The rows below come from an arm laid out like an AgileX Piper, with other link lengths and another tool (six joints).
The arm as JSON. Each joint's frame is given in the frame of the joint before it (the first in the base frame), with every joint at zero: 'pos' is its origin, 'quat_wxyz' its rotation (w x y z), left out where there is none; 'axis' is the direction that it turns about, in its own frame. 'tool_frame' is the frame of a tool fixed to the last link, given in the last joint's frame.
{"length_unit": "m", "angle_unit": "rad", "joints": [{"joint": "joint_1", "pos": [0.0, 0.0, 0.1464], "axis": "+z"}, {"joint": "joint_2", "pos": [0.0, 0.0, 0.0], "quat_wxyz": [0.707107, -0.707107, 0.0, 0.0], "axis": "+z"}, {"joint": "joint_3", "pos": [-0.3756, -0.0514, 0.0], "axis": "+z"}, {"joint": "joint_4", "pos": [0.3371, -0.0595, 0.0], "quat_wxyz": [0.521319, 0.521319, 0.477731, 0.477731], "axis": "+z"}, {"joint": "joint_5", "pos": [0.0, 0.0, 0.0], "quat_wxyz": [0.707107, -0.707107, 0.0, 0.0], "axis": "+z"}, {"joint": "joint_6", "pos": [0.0, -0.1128, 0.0], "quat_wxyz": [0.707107, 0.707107, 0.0, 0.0], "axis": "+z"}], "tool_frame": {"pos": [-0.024, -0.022, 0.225], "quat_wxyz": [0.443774, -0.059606, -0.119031, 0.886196]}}
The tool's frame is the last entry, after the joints.
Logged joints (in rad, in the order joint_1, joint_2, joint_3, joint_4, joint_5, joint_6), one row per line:
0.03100, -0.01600, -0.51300, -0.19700, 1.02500, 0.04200
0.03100, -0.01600, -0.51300, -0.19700, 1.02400, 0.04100
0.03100, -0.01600, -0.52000, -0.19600, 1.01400, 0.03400
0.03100, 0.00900, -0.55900, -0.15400, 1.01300, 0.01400
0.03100, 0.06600, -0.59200, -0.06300, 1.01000, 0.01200
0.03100, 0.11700, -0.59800, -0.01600, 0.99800, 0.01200
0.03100, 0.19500, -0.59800, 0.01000, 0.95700, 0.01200
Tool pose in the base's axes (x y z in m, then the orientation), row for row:
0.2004, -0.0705, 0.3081, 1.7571, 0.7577, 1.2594
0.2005, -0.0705, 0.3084, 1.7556, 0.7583, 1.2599
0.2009, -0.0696, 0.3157, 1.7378, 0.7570, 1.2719
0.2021, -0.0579, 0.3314, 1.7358, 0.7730, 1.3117
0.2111, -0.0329, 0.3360, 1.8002, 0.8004, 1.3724
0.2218, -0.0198, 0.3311, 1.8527, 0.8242, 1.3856
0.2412, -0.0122, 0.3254, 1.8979, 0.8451, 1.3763
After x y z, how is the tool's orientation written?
As a rotation vector, in radians.
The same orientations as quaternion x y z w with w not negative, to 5 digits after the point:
0.69867, 0.30128, 0.50077, 0.41270
0.69817, 0.30156, 0.50104, 0.41301
0.69216, 0.30151, 0.50660, 0.41637
0.68756, 0.30619, 0.51957, 0.40441
0.69895, 0.31077, 0.53285, 0.36189
0.71048, 0.31607, 0.53135, 0.33615
0.72177, 0.32139, 0.52340, 0.31908

